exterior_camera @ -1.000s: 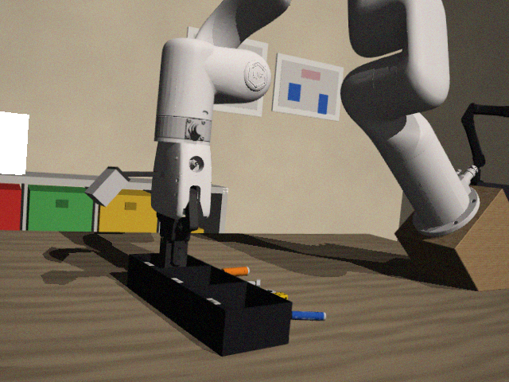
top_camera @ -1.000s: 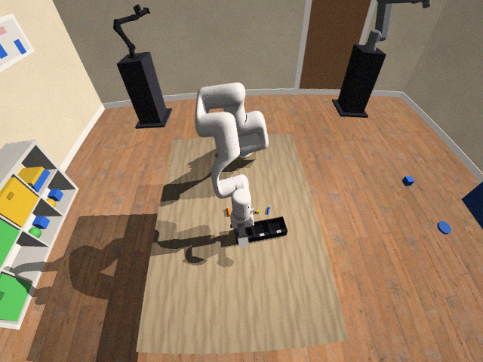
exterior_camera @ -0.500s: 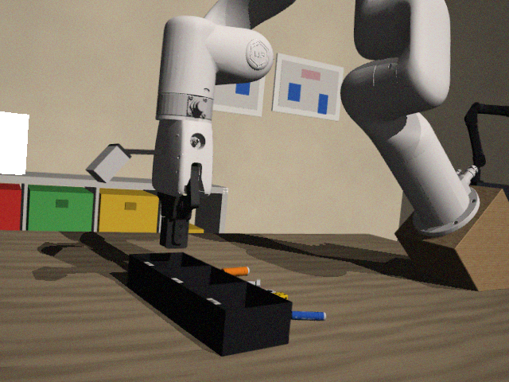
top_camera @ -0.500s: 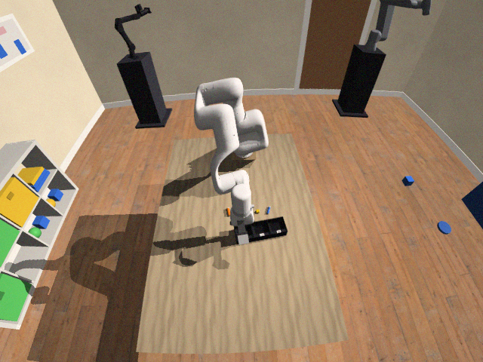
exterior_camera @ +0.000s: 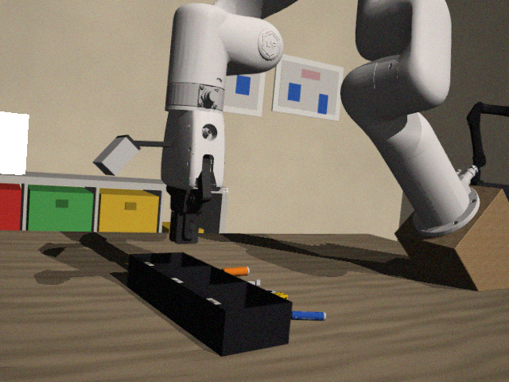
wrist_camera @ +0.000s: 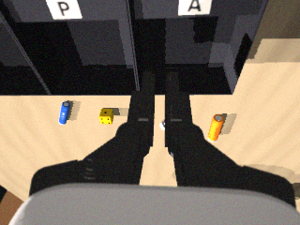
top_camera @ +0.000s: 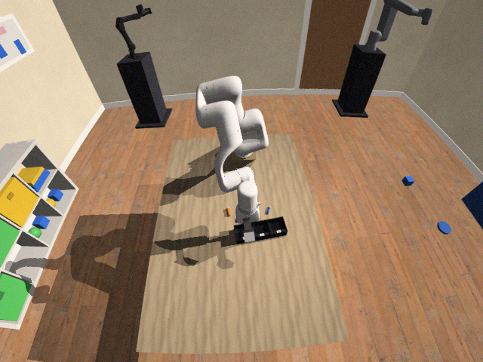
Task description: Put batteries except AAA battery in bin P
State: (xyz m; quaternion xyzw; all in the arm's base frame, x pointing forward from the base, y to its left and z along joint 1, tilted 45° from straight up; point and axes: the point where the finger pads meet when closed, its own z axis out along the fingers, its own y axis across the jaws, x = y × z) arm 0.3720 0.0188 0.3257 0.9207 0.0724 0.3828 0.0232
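The black three-compartment bin lies 70 mm below my hand and 60 mm to the left of it. From my hand the other things lie so: white nut (130 mm behind, 90 mm below, 10 mm to the left); then yellow die (120 mm behind, 90 mm below, 50 mm to the left); then white bolt (120 mm behind, 90 mm below, 30 mm to the right).
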